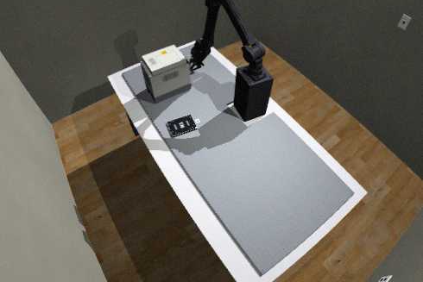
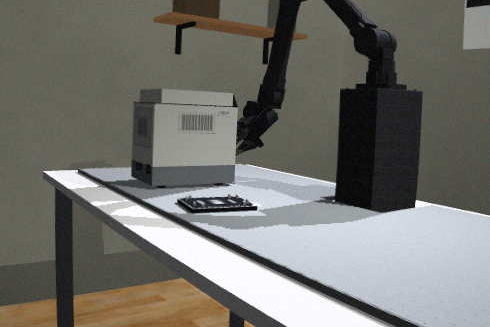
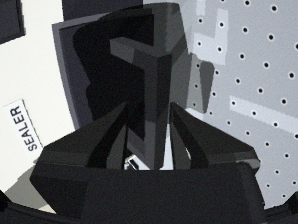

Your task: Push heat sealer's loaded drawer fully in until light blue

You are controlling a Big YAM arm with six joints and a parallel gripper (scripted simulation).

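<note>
Now: the sealing frame 12 cm ahead of my hand.
</note>
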